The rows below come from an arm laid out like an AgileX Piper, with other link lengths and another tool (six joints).
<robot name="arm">
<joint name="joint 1" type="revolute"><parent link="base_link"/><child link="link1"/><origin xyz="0.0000 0.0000 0.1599" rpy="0.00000 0.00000 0.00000"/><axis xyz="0 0 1"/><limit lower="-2.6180" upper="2.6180"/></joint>
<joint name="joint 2" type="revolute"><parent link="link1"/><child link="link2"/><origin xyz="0.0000 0.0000 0.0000" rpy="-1.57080 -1.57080 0.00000"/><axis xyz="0 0 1"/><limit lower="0.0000" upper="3.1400"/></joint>
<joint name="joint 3" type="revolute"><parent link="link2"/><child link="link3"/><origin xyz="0.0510 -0.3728 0.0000" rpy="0.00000 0.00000 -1.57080"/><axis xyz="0 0 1"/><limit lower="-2.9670" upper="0.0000"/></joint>
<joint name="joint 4" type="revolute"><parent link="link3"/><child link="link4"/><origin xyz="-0.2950 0.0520 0.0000" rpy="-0.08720 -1.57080 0.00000"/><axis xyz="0 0 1"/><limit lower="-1.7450" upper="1.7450"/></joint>
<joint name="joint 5" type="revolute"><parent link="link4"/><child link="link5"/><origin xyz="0.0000 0.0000 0.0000" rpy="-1.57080 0.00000 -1.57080"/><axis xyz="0 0 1"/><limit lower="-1.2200" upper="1.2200"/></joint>
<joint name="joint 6" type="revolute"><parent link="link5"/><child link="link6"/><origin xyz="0.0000 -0.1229 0.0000" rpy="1.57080 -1.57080 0.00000"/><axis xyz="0 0 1"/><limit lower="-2.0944" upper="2.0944"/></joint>
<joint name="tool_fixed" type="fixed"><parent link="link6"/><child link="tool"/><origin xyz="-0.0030 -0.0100 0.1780" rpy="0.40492 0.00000 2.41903"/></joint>
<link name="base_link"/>
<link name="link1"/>
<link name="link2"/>
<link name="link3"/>
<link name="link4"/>
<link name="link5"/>
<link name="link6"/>
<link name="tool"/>
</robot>
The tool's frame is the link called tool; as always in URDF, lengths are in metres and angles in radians.
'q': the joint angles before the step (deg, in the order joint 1, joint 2, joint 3, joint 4, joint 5, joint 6). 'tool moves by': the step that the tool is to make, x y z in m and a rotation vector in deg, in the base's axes. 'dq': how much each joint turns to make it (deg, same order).
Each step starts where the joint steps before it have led.
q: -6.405, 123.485, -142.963, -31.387, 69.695, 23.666
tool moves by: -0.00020, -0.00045, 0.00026, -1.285, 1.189, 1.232
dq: 0.001, 0.000, -0.003, -0.034, 0.001, -2.130
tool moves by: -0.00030, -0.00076, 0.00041, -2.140, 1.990, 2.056
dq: -0.001, 0.003, -0.005, -0.051, 0.001, -3.557
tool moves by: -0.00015, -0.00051, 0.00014, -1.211, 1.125, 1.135
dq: 0.001, 0.008, 0.010, -0.054, -0.004, -1.977
